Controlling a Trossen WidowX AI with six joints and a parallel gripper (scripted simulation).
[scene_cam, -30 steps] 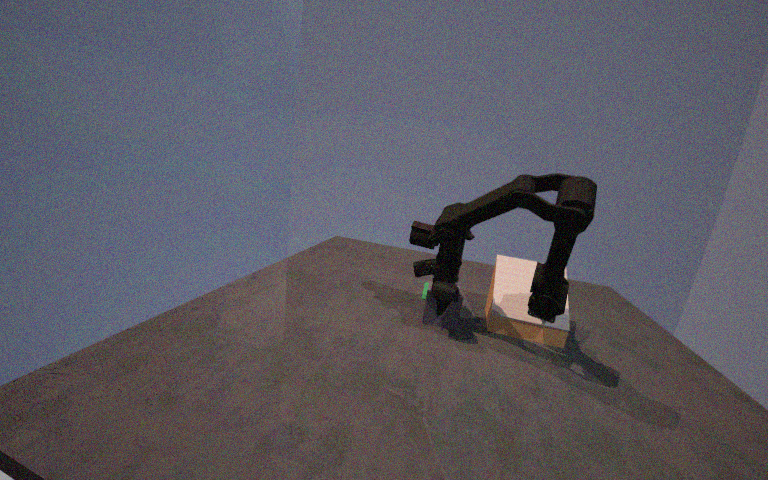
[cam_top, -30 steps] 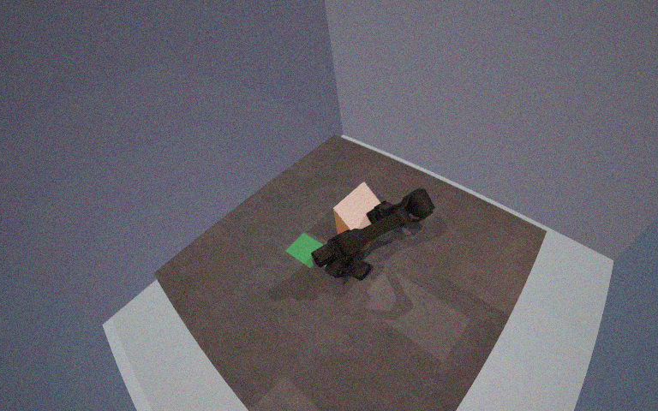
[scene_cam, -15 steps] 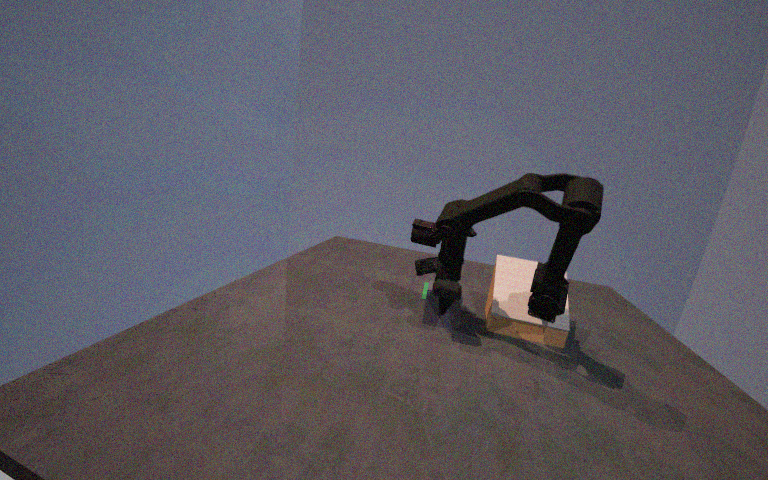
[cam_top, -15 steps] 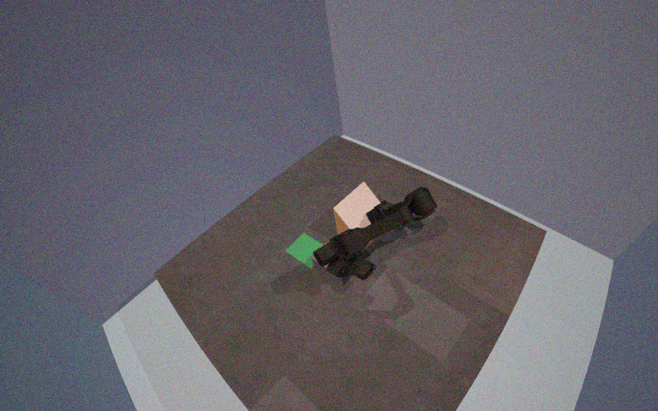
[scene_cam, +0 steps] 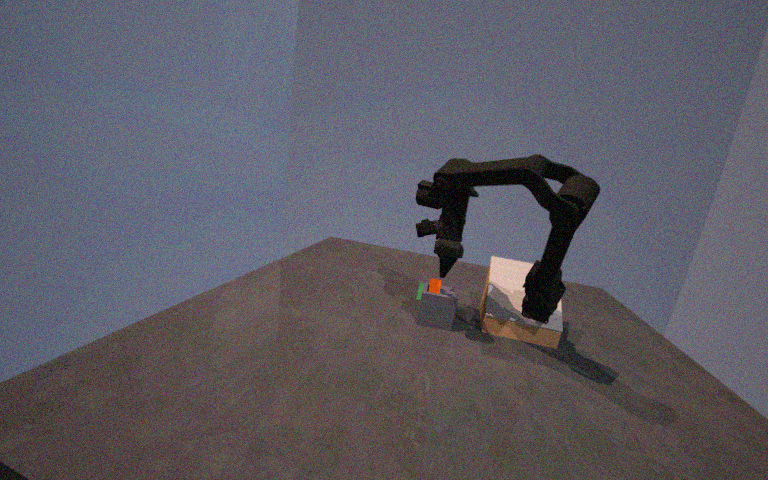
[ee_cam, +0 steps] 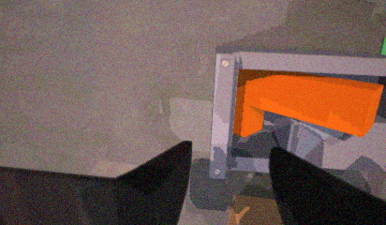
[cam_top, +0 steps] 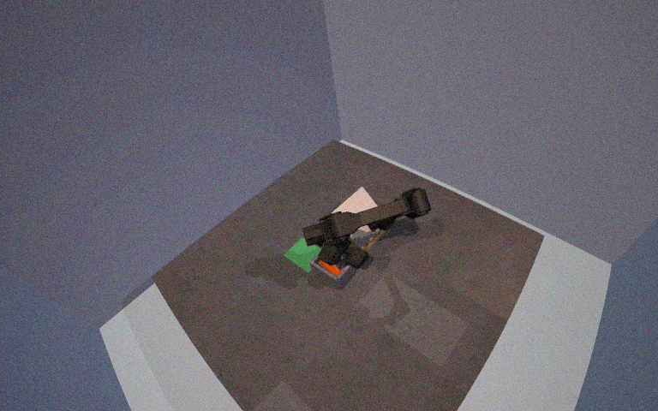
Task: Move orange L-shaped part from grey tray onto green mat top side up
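Now: the orange part 40 mm to the right of my gripper tip and 100 mm below it. Round my gripper tip: green mat (40 mm ahead, 220 mm to the right, 160 mm below).
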